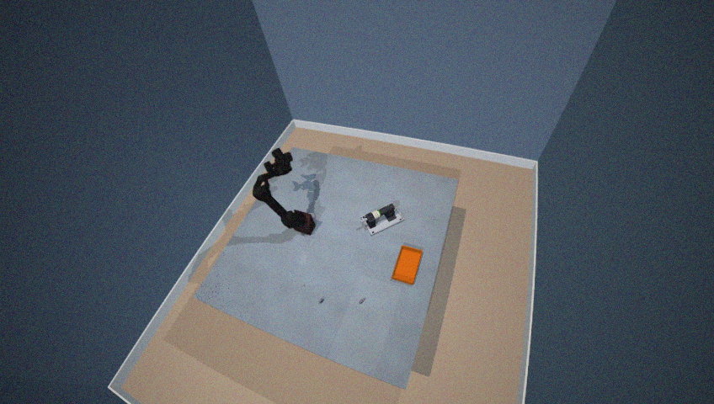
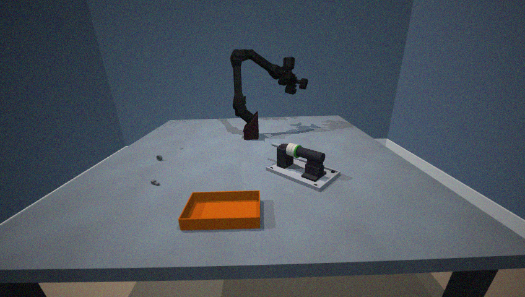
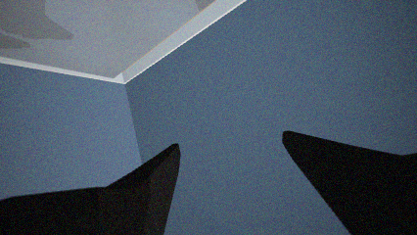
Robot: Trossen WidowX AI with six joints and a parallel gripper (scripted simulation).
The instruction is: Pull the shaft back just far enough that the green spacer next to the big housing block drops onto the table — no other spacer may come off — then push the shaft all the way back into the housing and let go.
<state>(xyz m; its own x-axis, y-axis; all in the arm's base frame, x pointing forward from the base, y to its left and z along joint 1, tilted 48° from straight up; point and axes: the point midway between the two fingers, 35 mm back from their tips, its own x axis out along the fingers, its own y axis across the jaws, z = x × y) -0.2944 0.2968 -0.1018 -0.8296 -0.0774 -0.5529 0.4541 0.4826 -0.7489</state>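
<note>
Now: the grey shaft 73 cm ahead of my gripper tip, 16 cm below it and 12 cm to the right of it. From my gripper tip the other things lie so: orange tray (101 cm ahead, 33 cm to the right, 23 cm below); white spacer (74 cm ahead, 16 cm below, 10 cm to the right); green spacer (76 cm ahead, 16 cm below, 9 cm to the right).
</note>
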